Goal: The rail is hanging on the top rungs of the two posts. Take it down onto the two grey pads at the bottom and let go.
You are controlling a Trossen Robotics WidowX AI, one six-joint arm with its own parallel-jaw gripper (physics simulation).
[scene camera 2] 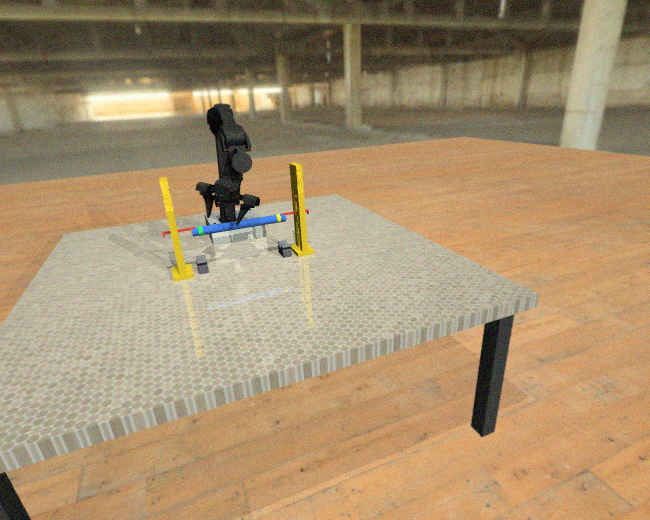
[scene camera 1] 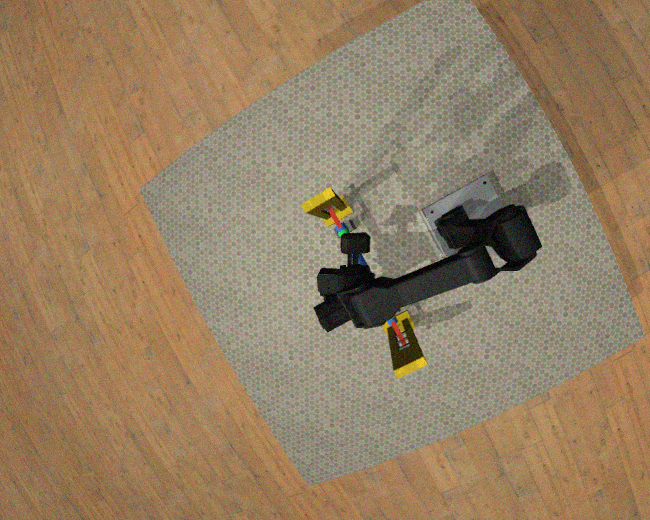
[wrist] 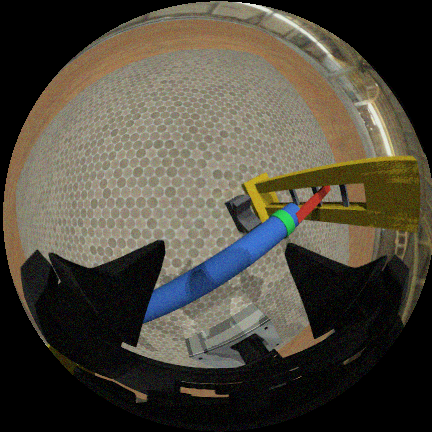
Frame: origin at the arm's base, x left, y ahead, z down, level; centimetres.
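Where they show: gripper, fingertip midpoint: [scene camera 2: 222, 221] [scene camera 1: 347, 260] [wrist: 227, 249]; arm's base at its link origin: [scene camera 2: 228, 220] [scene camera 1: 449, 225] [wrist: 247, 343].
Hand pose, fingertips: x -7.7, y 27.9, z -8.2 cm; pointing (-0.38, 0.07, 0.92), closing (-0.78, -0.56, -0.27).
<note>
Each offset is from my fingertips to the centre of the thing. Level surfaces: height alone.
The rail {dx +5.9, dy -2.0, dz +2.6 cm} [scene camera 1: 335, 216] [scene camera 2: 246, 223] [wrist: 235, 257] is a blue bar with thin red ends, a green band and a yellow band. Its red ends pass through the slotted yellow posts {dx +25.8, dy -0.3, dz +0.6 cm} [scene camera 1: 409, 364] [scene camera 2: 298, 206] [wrist: 392, 195], well above the table. One grey pad {dx -7.9, dy -3.1, dz +13.4 cm} [scene camera 2: 202, 264] [wrist: 243, 214] stands by the green-banded end, the other grey pad {dx +19.7, dy -0.8, dz +13.4 cm} [scene camera 2: 284, 248] by the yellow-banded end. My gripper [scene camera 2: 223, 220] [wrist: 227, 249] is open and empty, close to the rail. The rail runs slantwise across the gap in the wrist view and partly behind one finger. The arm hides the rail's middle in scene camera 1.
The arm's light grey base plate [scene camera 1: 460, 200] [wrist: 225, 336] is fixed on the tiled table {dz +15.6 cm} [scene camera 1: 243, 162] [scene camera 2: 352, 303], behind the rail in scene camera 2. The arm's forearm [scene camera 1: 433, 281] stretches from the base over the rail, near the post at the yellow-banded end.
</note>
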